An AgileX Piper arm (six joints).
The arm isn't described. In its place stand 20 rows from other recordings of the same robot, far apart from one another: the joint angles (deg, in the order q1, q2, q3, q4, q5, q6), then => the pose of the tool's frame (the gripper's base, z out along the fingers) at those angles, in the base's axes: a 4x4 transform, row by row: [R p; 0 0 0 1], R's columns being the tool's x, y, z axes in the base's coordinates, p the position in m.
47.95 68.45 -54.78 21.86 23.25 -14.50 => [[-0.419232 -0.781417 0.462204 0.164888], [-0.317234 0.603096 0.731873 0.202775], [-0.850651 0.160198 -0.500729 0.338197], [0 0 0 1]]
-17.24 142.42 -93.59 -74.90 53.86 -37.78 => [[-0.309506 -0.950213 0.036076 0.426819], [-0.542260 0.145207 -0.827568 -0.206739], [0.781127 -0.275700 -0.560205 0.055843], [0 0 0 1]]
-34.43 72.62 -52.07 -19.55 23.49 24.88 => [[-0.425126 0.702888 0.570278 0.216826], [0.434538 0.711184 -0.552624 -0.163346], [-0.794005 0.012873 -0.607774 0.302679], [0 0 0 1]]
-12.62 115.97 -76.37 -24.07 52.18 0.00 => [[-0.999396 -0.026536 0.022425 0.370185], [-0.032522 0.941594 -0.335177 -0.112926], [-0.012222 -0.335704 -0.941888 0.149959], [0 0 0 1]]
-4.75 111.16 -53.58 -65.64 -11.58 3.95 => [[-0.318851 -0.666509 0.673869 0.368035], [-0.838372 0.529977 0.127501 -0.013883], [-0.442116 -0.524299 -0.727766 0.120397], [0 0 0 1]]
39.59 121.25 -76.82 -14.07 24.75 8.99 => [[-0.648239 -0.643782 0.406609 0.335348], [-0.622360 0.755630 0.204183 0.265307], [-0.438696 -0.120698 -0.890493 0.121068], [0 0 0 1]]
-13.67 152.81 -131.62 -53.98 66.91 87.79 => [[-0.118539 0.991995 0.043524 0.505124], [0.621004 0.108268 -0.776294 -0.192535], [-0.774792 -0.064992 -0.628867 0.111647], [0 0 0 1]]
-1.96 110.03 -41.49 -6.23 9.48 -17.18 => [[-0.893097 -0.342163 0.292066 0.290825], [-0.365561 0.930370 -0.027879 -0.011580], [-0.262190 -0.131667 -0.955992 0.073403], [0 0 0 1]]
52.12 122.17 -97.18 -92.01 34.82 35.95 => [[0.155488 -0.337739 0.928308 0.346168], [-0.915359 0.304060 0.263943 0.360419], [-0.371405 -0.890775 -0.261875 0.252578], [0 0 0 1]]
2.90 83.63 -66.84 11.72 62.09 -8.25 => [[-0.951171 -0.146072 0.271913 0.281411], [-0.094647 0.976523 0.193507 0.030611], [-0.293795 0.158322 -0.942666 0.292430], [0 0 0 1]]
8.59 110.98 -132.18 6.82 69.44 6.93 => [[-0.703876 -0.116061 0.700777 0.412275], [0.056705 0.974232 0.218306 0.072510], [-0.708056 0.193398 -0.679157 0.441470], [0 0 0 1]]
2.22 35.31 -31.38 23.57 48.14 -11.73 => [[-0.718804 -0.193107 0.667855 0.102911], [0.047118 0.944908 0.323927 0.031111], [-0.693614 0.264308 -0.670105 0.283408], [0 0 0 1]]
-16.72 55.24 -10.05 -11.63 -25.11 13.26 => [[-0.246459 0.219572 0.943952 0.159112], [0.123098 0.973201 -0.194236 -0.039668], [-0.961304 0.068327 -0.266883 0.207703], [0 0 0 1]]
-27.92 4.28 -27.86 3.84 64.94 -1.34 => [[-0.521138 0.426812 0.739086 0.006249], [0.281849 0.903456 -0.322998 0.002936], [-0.805591 0.039984 -0.591121 0.268040], [0 0 0 1]]
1.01 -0.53 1.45 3.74 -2.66 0.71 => [[0.115699 -0.023661 0.993002 0.056174], [0.079571 0.996724 0.014479 0.000715], [-0.990092 0.077339 0.117203 0.209421], [0 0 0 1]]
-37.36 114.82 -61.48 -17.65 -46.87 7.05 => [[-0.077280 0.410788 0.908450 0.350277], [-0.052672 0.908220 -0.415165 -0.242086], [-0.995617 -0.079933 -0.048550 0.185954], [0 0 0 1]]
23.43 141.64 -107.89 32.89 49.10 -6.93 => [[-0.973444 -0.213223 0.083329 0.444162], [-0.147612 0.862839 0.483445 0.233190], [-0.174981 0.458306 -0.871399 0.087333], [0 0 0 1]]
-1.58 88.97 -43.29 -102.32 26.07 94.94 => [[-0.620108 0.286900 0.730174 0.304369], [-0.119956 0.885112 -0.449652 -0.047481], [-0.775291 -0.366422 -0.514450 0.212447], [0 0 0 1]]
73.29 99.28 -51.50 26.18 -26.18 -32.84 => [[0.046851 -0.890212 0.453131 0.122494], [-0.379553 0.403741 0.832426 0.346431], [-0.923983 -0.210988 -0.318967 0.212270], [0 0 0 1]]
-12.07 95.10 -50.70 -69.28 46.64 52.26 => [[-0.911372 0.349784 0.216913 0.285017], [0.079046 0.665963 -0.741785 -0.124228], [-0.403921 -0.658897 -0.634589 0.200920], [0 0 0 1]]
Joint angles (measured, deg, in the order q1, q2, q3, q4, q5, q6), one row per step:
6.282 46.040 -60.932 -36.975 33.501 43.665
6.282 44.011 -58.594 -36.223 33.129 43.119
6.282 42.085 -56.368 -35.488 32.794 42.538
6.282 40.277 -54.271 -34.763 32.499 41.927
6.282 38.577 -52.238 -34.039 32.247 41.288
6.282 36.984 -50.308 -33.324 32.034 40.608
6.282 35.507 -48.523 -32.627 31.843 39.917
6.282 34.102 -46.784 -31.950 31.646 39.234
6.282 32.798 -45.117 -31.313 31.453 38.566
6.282 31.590 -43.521 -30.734 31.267 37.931
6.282 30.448 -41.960 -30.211 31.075 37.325
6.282 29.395 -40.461 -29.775 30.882 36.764
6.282 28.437 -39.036 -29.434 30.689 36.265
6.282 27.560 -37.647 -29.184 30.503 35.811
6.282 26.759 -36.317 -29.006 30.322 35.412
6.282 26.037 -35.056 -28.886 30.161 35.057
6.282 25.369 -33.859 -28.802 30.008 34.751
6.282 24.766 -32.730 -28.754 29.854 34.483
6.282 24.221 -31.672 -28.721 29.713 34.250
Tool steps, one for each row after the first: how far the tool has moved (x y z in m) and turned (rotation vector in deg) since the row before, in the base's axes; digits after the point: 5 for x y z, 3 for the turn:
-0.00728 0.00002 -0.00768 0.101 0.201 0.535
-0.00672 0.00004 -0.00761 0.059 0.221 0.509
-0.00612 0.00007 -0.00744 0.029 0.242 0.484
-0.00551 0.00010 -0.00758 0.002 0.321 0.461
-0.00499 0.00012 -0.00745 -0.040 0.358 0.442
-0.00451 0.00014 -0.00704 -0.061 0.342 0.425
-0.00411 0.00017 -0.00702 -0.073 0.354 0.419
-0.00364 0.00019 -0.00690 -0.097 0.374 0.401
-0.00321 0.00019 -0.00675 -0.120 0.388 0.373
-0.00289 0.00019 -0.00672 -0.146 0.399 0.353
-0.00252 0.00017 -0.00655 -0.186 0.405 0.320
-0.00216 0.00014 -0.00631 -0.216 0.404 0.281
-0.00184 0.00010 -0.00626 -0.263 0.437 0.245
-0.00158 0.00007 -0.00607 -0.278 0.441 0.213
-0.00134 0.00004 -0.00584 -0.290 0.456 0.181
-0.00120 0.00003 -0.00559 -0.275 0.442 0.159
-0.00102 0.00002 -0.00531 -0.272 0.428 0.144
-0.00089 0.00002 -0.00503 -0.250 0.420 0.128

